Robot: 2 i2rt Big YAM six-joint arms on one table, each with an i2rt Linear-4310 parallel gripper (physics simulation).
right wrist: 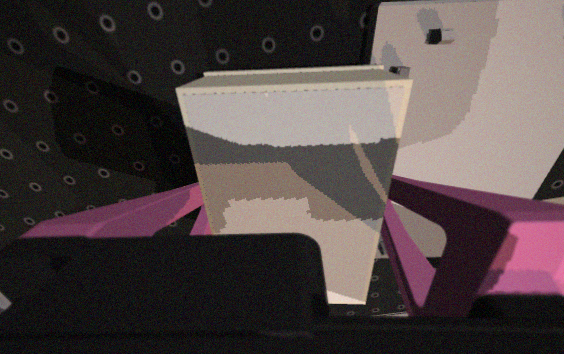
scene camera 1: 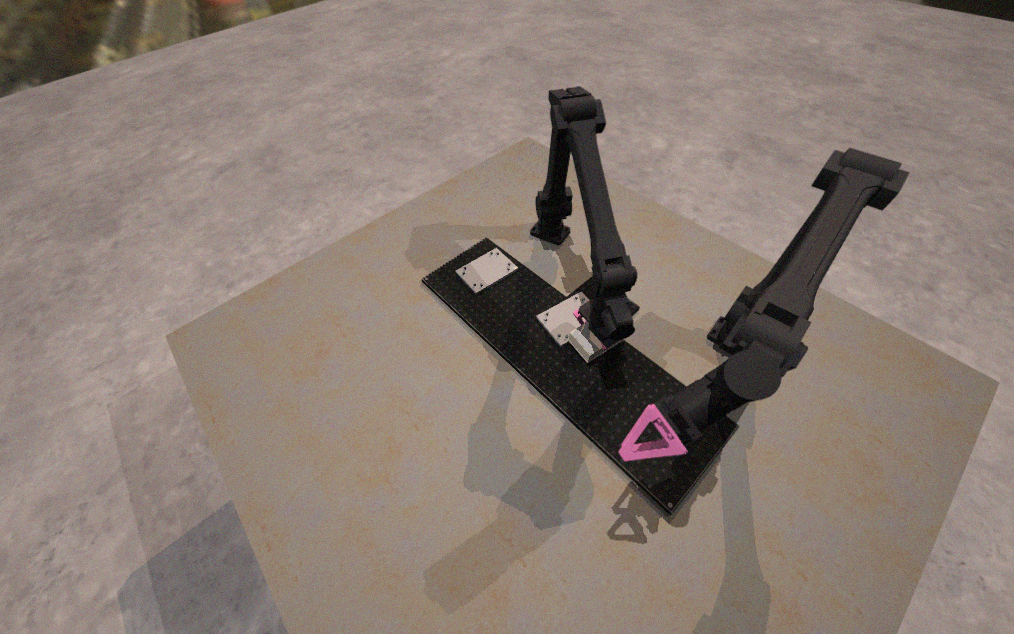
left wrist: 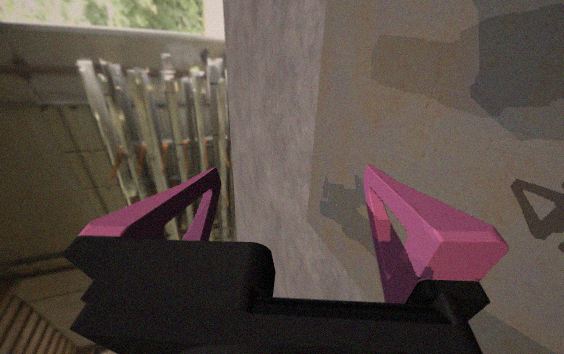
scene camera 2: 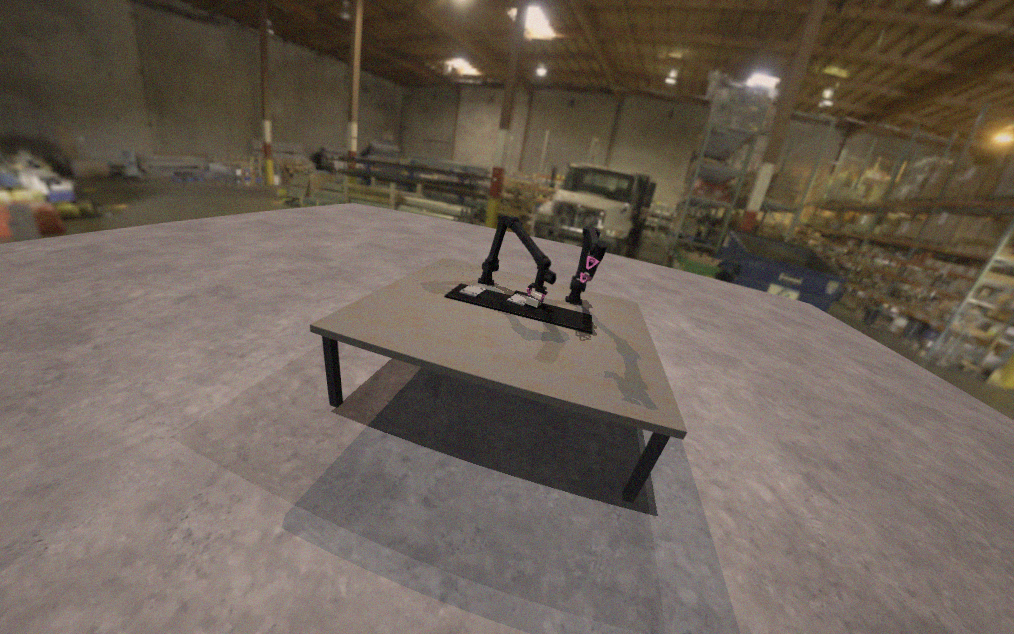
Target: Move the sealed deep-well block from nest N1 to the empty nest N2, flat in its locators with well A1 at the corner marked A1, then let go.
left gripper: open, holds nothing
right gripper: holds a pale block [scene camera 1: 582, 339]
